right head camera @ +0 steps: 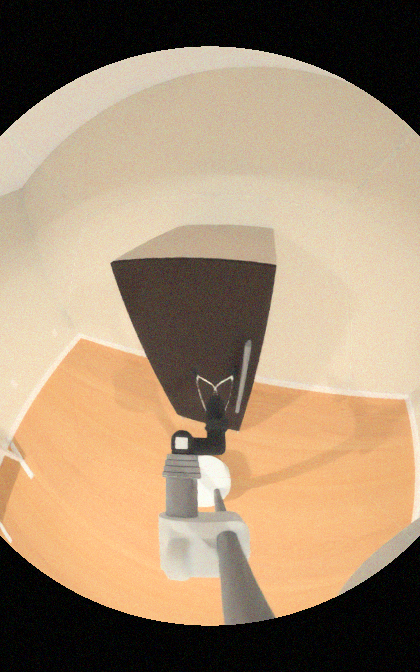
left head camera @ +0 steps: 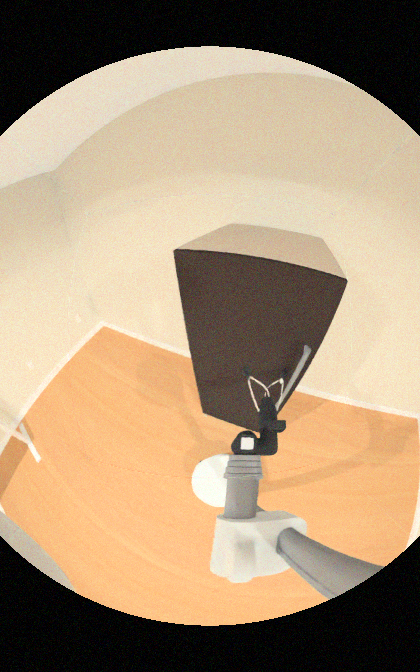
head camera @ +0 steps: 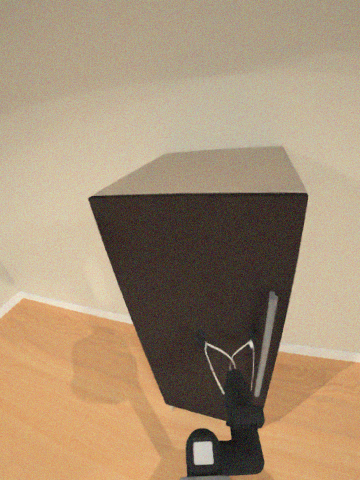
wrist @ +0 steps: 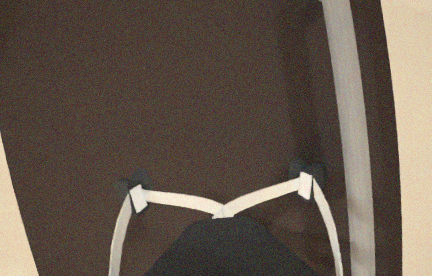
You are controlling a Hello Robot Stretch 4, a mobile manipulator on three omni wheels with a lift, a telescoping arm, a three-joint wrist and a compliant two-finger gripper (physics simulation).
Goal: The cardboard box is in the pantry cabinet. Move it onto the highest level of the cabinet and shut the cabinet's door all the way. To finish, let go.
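Places are measured from the robot's base along level axes (x ahead, y left, z up), in millimetres.
Pixels of known places: gripper, between the fingertips: (head camera: 225, 330) (wrist: 220, 177).
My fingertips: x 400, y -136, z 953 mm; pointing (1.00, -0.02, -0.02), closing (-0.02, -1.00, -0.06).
Note:
Behind a point stands the place of what it marks.
The pantry cabinet (head camera: 215, 172) {x 611, y -153, z 1365 mm} (left head camera: 270, 239) (right head camera: 225, 242) stands upright against the wall. Its dark brown door (head camera: 200, 250) {x 440, y -84, z 1222 mm} (left head camera: 255, 310) (right head camera: 200, 305) (wrist: 150, 90) {x 443, y -76, z 1049 mm} looks shut. A long grey bar handle (head camera: 266, 345) {x 337, y -239, z 952 mm} (left head camera: 295, 375) (right head camera: 243, 377) (wrist: 352, 125) {x 338, y -236, z 990 mm} runs up the door's right side. The cardboard box does not show; the door hides the inside. My gripper (head camera: 227, 334) {x 400, y -136, z 953 mm} (left head camera: 265, 373) (right head camera: 215, 372) (wrist: 220, 177) {x 400, y -136, z 953 mm} is open and empty, close in front of the door, with both fingertips left of the handle. Whether the dark fingertips touch the door I cannot tell.
The wooden floor (head camera: 45, 390) {x 691, y 1126, z -36 mm} (left head camera: 125, 425) (right head camera: 325, 440) runs around the cabinet to the white baseboards. A pale wall (head camera: 330, 250) {x 848, y -744, z 859 mm} stands behind it. White bars (left head camera: 30, 442) (right head camera: 20, 462) show at the far left. My round white base (left head camera: 209, 482) (right head camera: 217, 475) is below the arm.

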